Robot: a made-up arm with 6 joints.
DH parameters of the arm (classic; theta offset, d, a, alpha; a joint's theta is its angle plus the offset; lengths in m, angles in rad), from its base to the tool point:
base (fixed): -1.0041 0 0.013 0
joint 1: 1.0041 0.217 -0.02 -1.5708
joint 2: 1.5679 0 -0.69 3.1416
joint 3: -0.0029 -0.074 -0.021 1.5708
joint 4: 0 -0.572 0.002 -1.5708
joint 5: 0 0.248 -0.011 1.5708
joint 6: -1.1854 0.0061 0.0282 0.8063
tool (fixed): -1.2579 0.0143 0 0
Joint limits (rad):
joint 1: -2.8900..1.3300
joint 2: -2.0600..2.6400
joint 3: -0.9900..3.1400
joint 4: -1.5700..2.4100
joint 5: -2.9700..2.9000
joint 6: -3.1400..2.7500
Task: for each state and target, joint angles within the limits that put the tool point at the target. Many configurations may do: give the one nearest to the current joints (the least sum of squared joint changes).
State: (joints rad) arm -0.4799 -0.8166 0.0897 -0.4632 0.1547 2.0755
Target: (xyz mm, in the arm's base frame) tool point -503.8 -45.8 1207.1
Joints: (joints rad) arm -0.2934 -0.8865 0.6353 -0.1994 0.1666 2.0995
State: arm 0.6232 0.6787 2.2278 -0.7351 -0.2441 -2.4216
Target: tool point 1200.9 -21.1 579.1
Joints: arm 0.1214 1.3895 2.0317 -0.6887 -0.1852 -2.4277
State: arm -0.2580 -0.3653 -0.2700 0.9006 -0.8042 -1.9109
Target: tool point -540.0 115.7 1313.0
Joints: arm -0.2770 -0.8545 0.3297 1.0279 -0.8160 -1.9338
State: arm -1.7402 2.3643 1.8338 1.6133 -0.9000 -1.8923
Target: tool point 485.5 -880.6 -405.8
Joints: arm -1.2147 2.6079 2.1333 1.7086 -0.8422 -1.8973
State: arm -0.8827 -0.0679 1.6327 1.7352 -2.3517 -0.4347
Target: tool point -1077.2 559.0 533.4
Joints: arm -0.4148 -0.9464 1.9448 1.6526 -2.3603 -0.4595
